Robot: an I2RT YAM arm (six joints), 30 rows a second.
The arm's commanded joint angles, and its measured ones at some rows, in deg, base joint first. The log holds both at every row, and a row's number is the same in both.
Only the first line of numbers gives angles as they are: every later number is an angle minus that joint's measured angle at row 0.
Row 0, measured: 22.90, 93.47, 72.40, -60.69, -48.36, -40.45
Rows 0 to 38, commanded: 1.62, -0.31, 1.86, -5.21, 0.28, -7.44; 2.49, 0.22, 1.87, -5.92, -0.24, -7.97; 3.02, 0.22, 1.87, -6.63, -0.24, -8.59; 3.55, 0.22, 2.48, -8.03, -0.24, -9.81; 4.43, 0.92, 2.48, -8.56, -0.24, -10.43; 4.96, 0.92, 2.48, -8.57, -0.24, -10.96; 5.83, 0.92, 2.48, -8.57, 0.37, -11.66; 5.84, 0.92, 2.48, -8.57, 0.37, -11.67; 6.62, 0.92, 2.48, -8.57, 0.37, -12.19; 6.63, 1.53, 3.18, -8.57, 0.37, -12.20; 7.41, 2.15, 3.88, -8.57, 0.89, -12.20; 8.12, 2.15, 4.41, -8.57, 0.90, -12.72; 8.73, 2.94, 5.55, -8.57, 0.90, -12.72; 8.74, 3.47, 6.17, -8.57, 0.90, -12.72; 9.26, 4.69, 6.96, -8.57, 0.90, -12.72; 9.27, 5.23, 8.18, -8.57, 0.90, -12.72; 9.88, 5.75, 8.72, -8.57, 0.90, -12.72; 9.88, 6.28, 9.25, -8.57, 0.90, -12.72; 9.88, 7.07, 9.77, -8.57, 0.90, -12.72; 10.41, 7.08, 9.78, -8.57, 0.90, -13.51; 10.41, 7.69, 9.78, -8.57, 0.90, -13.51; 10.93, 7.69, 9.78, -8.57, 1.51, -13.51; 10.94, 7.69, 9.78, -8.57, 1.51, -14.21; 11.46, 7.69, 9.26, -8.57, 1.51, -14.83; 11.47, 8.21, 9.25, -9.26, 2.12, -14.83; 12.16, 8.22, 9.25, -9.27, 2.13, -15.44; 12.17, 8.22, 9.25, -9.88, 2.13, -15.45; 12.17, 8.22, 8.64, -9.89, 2.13, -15.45; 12.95, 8.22, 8.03, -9.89, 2.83, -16.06; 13.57, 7.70, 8.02, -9.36, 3.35, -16.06; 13.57, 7.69, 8.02, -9.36, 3.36, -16.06; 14.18, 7.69, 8.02, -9.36, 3.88, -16.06; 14.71, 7.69, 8.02, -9.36, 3.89, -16.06; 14.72, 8.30, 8.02, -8.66, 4.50, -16.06; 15.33, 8.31, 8.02, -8.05, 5.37, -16.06; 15.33, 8.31, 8.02, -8.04, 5.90, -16.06; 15.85, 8.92, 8.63, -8.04, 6.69, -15.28; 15.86, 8.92, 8.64, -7.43, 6.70, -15.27; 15.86, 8.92, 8.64, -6.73, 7.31, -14.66
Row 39, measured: 15.27, 8.55, 7.65, -8.59, 6.43, -13.63
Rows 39 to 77, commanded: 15.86, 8.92, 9.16, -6.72, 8.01, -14.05; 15.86, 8.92, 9.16, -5.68, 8.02, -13.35; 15.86, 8.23, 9.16, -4.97, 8.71, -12.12; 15.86, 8.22, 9.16, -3.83, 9.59, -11.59; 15.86, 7.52, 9.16, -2.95, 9.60, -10.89; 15.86, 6.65, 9.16, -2.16, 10.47, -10.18; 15.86, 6.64, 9.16, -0.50, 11.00, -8.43; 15.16, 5.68, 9.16, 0.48, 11.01, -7.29; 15.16, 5.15, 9.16, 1.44, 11.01, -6.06; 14.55, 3.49, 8.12, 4.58, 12.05, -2.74; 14.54, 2.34, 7.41, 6.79, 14.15, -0.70; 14.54, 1.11, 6.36, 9.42, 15.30, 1.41; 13.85, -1.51, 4.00, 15.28, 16.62, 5.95; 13.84, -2.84, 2.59, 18.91, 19.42, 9.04; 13.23, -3.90, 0.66, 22.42, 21.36, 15.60; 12.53, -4.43, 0.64, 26.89, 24.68, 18.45; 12.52, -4.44, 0.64, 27.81, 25.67, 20.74; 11.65, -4.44, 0.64, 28.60, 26.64, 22.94; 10.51, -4.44, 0.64, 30.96, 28.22, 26.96; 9.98, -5.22, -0.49, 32.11, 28.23, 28.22; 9.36, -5.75, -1.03, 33.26, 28.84, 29.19; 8.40, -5.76, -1.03, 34.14, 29.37, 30.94; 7.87, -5.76, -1.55, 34.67, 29.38, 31.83; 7.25, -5.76, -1.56, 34.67, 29.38, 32.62; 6.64, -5.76, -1.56, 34.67, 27.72, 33.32; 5.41, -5.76, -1.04, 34.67, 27.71, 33.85; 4.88, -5.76, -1.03, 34.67, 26.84, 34.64; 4.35, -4.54, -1.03, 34.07, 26.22, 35.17; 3.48, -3.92, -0.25, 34.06, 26.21, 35.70; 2.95, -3.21, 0.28, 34.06, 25.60, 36.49; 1.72, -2.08, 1.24, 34.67, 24.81, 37.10; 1.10, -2.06, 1.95, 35.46, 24.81, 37.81; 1.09, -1.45, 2.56, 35.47, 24.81, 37.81; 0.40, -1.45, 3.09, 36.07, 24.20, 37.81; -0.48, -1.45, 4.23, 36.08, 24.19, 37.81; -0.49, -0.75, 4.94, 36.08, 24.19, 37.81; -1.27, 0.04, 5.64, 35.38, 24.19, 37.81; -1.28, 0.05, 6.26, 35.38, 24.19, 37.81; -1.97, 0.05, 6.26, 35.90, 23.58, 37.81
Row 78, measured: -0.84, 0.04, 2.76, 33.07, 25.42, 36.24
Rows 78 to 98, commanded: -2.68, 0.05, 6.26, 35.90, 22.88, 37.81; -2.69, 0.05, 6.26, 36.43, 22.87, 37.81; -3.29, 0.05, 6.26, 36.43, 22.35, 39.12; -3.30, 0.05, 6.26, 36.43, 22.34, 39.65; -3.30, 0.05, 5.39, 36.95, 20.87, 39.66; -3.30, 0.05, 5.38, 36.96, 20.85, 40.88; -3.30, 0.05, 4.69, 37.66, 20.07, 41.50; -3.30, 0.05, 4.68, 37.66, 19.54, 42.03; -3.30, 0.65, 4.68, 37.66, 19.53, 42.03; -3.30, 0.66, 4.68, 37.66, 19.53, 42.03; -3.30, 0.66, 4.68, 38.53, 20.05, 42.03; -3.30, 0.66, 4.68, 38.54, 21.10, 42.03; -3.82, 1.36, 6.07, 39.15, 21.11, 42.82; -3.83, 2.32, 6.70, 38.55, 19.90, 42.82; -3.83, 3.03, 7.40, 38.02, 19.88, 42.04; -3.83, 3.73, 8.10, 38.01, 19.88, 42.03; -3.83, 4.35, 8.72, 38.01, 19.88, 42.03; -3.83, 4.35, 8.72, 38.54, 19.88, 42.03; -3.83, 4.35, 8.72, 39.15, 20.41, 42.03; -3.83, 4.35, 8.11, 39.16, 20.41, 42.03; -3.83, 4.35, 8.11, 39.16, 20.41, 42.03
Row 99, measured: -3.55, 4.90, 6.23, 36.64, 21.12, 41.34
